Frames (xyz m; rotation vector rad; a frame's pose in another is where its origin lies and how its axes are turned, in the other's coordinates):
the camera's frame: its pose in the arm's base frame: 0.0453 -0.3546 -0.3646 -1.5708 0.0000 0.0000
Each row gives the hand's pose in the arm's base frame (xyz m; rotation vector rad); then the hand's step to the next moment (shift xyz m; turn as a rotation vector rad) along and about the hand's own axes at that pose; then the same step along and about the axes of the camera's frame.
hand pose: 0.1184 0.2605 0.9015 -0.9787 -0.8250 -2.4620
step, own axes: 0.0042 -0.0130 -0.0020 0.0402 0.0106 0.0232
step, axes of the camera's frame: -0.0107 0.0032 0.0082 -0.0108 -0.0463 0.0020
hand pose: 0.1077 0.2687 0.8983 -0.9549 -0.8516 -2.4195
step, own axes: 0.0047 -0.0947 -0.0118 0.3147 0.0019 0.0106
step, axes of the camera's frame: -0.0614 0.0405 0.0610 -0.2097 -0.2317 -0.0383
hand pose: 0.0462 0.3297 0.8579 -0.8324 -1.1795 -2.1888
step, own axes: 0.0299 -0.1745 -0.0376 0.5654 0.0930 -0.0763
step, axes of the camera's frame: -0.1494 0.0897 0.0488 -0.3417 -0.4237 -0.1946
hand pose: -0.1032 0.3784 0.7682 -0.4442 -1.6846 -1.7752
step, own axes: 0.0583 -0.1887 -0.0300 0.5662 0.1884 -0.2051
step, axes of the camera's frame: -0.1603 0.1093 -0.0475 -0.2565 -0.4810 -0.3177
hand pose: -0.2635 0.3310 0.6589 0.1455 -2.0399 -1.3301
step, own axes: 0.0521 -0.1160 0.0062 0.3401 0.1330 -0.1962
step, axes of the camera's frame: -0.0738 0.0741 -0.0726 -0.1052 -0.3231 -0.2374
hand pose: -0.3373 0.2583 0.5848 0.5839 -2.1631 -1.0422
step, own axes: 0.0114 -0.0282 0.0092 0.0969 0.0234 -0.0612
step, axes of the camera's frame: -0.0114 0.0228 -0.0189 -0.0246 -0.0829 -0.0788
